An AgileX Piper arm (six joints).
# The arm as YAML. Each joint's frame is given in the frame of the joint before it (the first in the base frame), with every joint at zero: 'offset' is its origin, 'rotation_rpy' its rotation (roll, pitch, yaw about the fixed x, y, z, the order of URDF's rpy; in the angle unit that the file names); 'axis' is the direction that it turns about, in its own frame. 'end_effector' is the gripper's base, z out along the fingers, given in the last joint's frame.
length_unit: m
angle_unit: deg
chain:
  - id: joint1
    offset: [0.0, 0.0, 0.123]
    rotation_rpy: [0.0, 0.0, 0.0]
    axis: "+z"
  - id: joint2
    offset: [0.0, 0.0, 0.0]
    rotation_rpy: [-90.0, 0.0, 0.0]
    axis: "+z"
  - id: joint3
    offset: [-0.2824, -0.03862, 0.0]
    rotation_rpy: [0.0, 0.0, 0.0]
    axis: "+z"
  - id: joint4
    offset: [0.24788, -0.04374, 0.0]
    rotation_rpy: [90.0, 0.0, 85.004]
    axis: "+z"
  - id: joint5
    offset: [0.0, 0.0, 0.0]
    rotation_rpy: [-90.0, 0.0, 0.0]
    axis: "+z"
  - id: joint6
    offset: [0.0, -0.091, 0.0]
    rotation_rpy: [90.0, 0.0, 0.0]
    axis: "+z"
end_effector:
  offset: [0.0, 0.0, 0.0]
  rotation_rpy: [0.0, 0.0, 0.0]
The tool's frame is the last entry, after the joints.
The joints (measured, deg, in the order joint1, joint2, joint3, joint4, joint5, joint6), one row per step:
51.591 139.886 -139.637 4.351 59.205 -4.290
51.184 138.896 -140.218 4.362 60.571 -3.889
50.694 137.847 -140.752 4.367 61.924 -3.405
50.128 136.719 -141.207 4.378 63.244 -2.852
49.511 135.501 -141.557 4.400 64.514 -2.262
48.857 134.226 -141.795 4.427 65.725 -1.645
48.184 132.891 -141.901 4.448 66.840 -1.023
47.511 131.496 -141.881 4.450 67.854 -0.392
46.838 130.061 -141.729 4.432 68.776 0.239
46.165 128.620 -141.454 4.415 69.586 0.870
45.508 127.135 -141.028 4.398 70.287 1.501
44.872 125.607 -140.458 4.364 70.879 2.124
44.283 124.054 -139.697 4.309 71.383 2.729
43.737 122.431 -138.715 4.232 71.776 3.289
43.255 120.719 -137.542 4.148 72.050 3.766
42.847 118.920 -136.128 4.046 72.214 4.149
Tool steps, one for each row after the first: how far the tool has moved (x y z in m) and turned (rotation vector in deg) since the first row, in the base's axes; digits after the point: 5 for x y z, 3 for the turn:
0.00065 -0.00517 0.01112 0.289 0.069 -0.628
0.00161 -0.01113 0.02247 0.619 0.156 -1.406
0.00274 -0.01787 0.03407 1.001 0.257 -2.316
0.00381 -0.02524 0.04590 1.429 0.359 -3.307
0.00477 -0.03310 0.05759 1.873 0.472 -4.357
0.00550 -0.04129 0.06910 2.336 0.563 -5.436
0.00590 -0.04971 0.08045 2.820 0.620 -6.531
0.00600 -0.05829 0.09141 3.294 0.659 -7.637
0.00590 -0.06687 0.10176 3.768 0.699 -8.748
0.00542 -0.07545 0.11166 4.247 0.738 -9.851
0.00455 -0.08399 0.12115 4.723 0.753 -10.937
0.00324 -0.09228 0.12981 5.124 0.795 -11.976
0.00142 -0.10041 0.13788 5.469 0.826 -12.953
-0.00108 -0.10833 0.14566 5.795 0.803 -13.810
-0.00427 -0.11596 0.15284 6.046 0.752 -14.535

